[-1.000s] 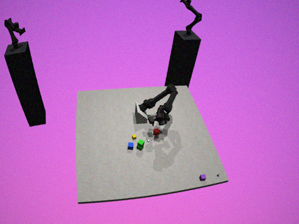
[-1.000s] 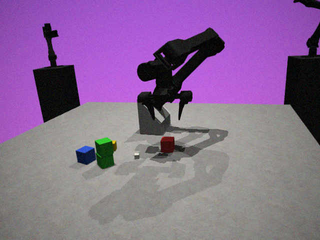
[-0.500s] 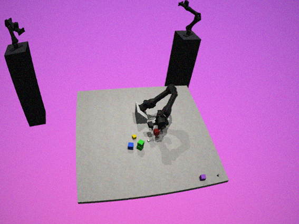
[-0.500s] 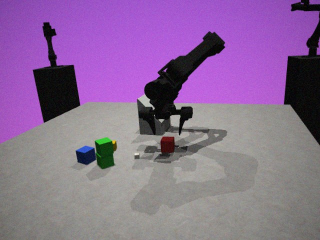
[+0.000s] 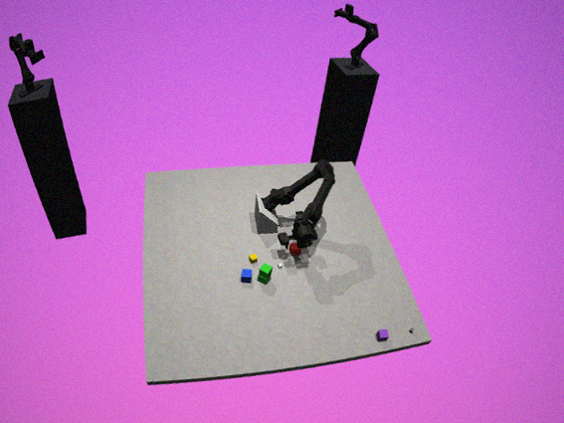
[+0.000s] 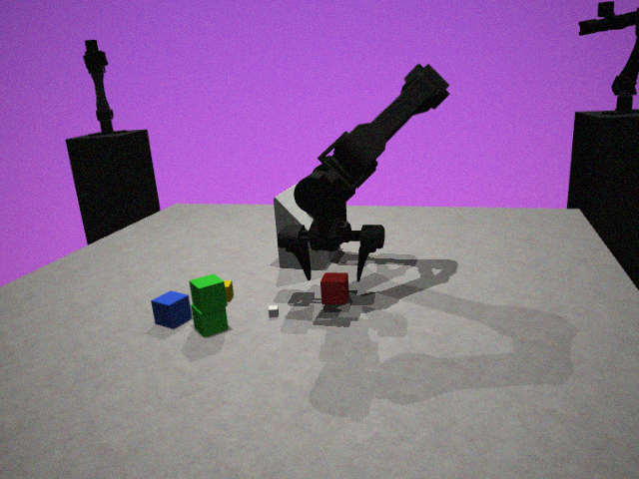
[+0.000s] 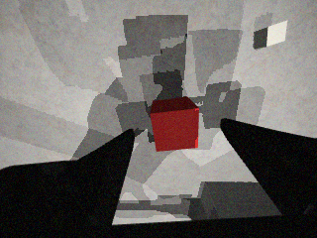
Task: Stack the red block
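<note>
The red block lies 2 cm below my gripper tip. The rest, counted from my gripper tip: tiny white cube (10 cm to the right, 7 cm ahead, 3 cm below); then yellow cube (22 cm to the right, 2 cm below); then blue cube (28 cm to the right, 10 cm ahead, 2 cm below).
</note>
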